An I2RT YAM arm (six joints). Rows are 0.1 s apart.
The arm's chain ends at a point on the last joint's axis. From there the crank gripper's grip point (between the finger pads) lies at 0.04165 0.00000 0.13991 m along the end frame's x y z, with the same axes.
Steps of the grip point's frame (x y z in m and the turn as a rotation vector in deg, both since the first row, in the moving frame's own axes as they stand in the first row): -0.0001, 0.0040, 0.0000, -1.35, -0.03, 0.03; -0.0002, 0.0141, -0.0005, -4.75, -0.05, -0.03; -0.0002, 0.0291, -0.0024, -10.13, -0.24, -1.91; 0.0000, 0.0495, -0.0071, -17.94, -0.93, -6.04; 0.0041, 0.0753, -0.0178, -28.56, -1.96, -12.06
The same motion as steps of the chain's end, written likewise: 0.0000, 0.0007, 0.0000, -1.35, -0.03, 0.03; -0.0001, 0.0025, -0.0001, -4.75, -0.05, -0.03; 0.0000, 0.0059, -0.0005, -10.13, -0.24, -1.91; 0.0002, 0.0106, -0.0016, -17.94, -0.93, -6.04; 0.0024, 0.0164, -0.0042, -28.56, -1.96, -12.06
